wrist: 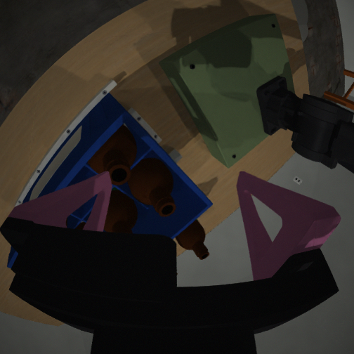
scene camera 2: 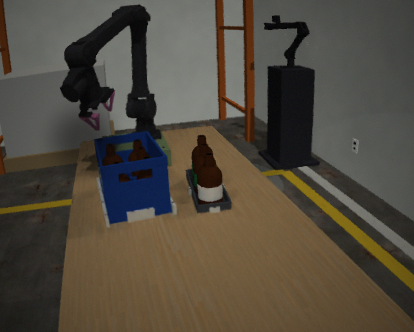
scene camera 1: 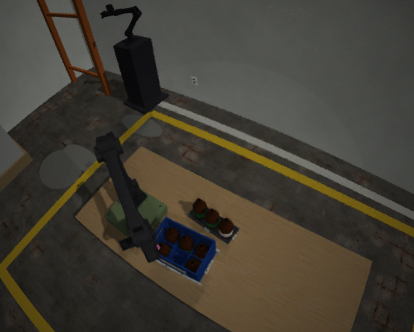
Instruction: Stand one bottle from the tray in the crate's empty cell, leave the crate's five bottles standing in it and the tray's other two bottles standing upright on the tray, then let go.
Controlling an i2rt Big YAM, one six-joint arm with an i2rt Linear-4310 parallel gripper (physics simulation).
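Frame: origin at the arm's base, x ahead, y right, z down, level; metres.
Where they show: gripper, between the fingertips: [scene camera 2: 103, 120]; arm's base, origin of its link: [scene camera 1: 135, 199].
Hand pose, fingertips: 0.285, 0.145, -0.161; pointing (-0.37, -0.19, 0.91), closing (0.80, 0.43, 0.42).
Things, the pixels of their top centre, and the offset from my fingertips, as dx, dy, dz. "spot": a spot on its surface instead. Level surfaces: height alone.
- blue crate, centre of its top: [scene camera 2: 126, 146] [scene camera 1: 179, 244] +0.121, -0.070, +0.060
- dark tray, a spot on its surface: [scene camera 2: 220, 205] [scene camera 1: 235, 233] spot: +0.270, -0.321, +0.219
- wooden table, height of its surface: dz +0.235
The blue crate [scene camera 1: 209, 263] [scene camera 2: 137, 192] [wrist: 199, 202] holds five brown bottles; its empty cell [scene camera 1: 179, 257] is the middle one of the row away from the tray. The dark tray [scene camera 1: 233, 235] [scene camera 2: 220, 205] stands beside the crate, with three upright bottles: a white-labelled one [scene camera 1: 226, 228] [scene camera 2: 210, 183] at one end, a green-labelled one [scene camera 1: 212, 218] in the middle, another [scene camera 1: 200, 208] at the other end. My gripper [scene camera 2: 103, 119] [wrist: 173, 178] is open and empty, high above the crate's end nearest the arm base. In scene camera 1 the wrist mostly hides the fingers.
The green base block [scene camera 1: 117, 215] [wrist: 230, 95] stands on the wooden table [scene camera 1: 280, 270] [scene camera 2: 200, 270] behind the crate, on the arm's side. A black pedestal [scene camera 1: 137, 72] [scene camera 2: 291, 112] with a small arm and an orange frame [scene camera 1: 90, 45] [scene camera 2: 249, 75] stand beyond the table.
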